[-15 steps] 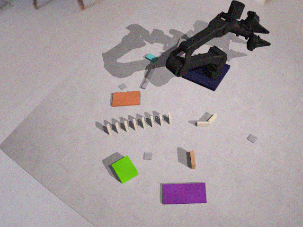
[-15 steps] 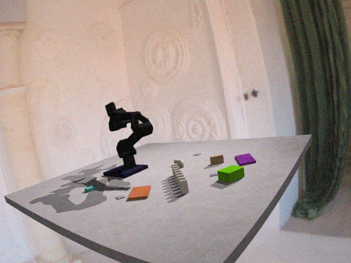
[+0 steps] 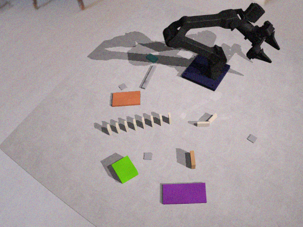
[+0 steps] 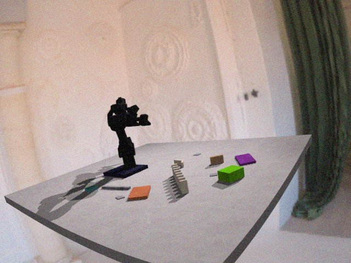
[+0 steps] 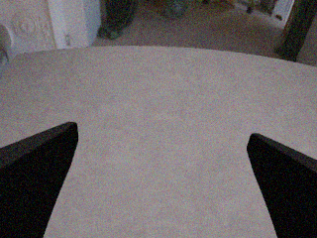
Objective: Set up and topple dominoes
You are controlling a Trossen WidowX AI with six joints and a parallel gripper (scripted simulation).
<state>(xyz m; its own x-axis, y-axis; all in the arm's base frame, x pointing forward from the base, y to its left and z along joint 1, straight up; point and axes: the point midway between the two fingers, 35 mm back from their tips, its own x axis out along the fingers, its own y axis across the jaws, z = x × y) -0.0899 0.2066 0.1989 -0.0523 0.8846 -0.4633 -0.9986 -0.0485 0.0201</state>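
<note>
Now: gripper tip 510 mm short of the tan block, 180 mm above it and 50 mm to the left of it. Round my gripper tip: teal block: 550 mm to the right, 190 mm below, 170 mm ahead; then purple slab: 640 mm ahead, 200 mm below; then grey bar: 480 mm to the right, 280 mm ahead, 190 mm below.
</note>
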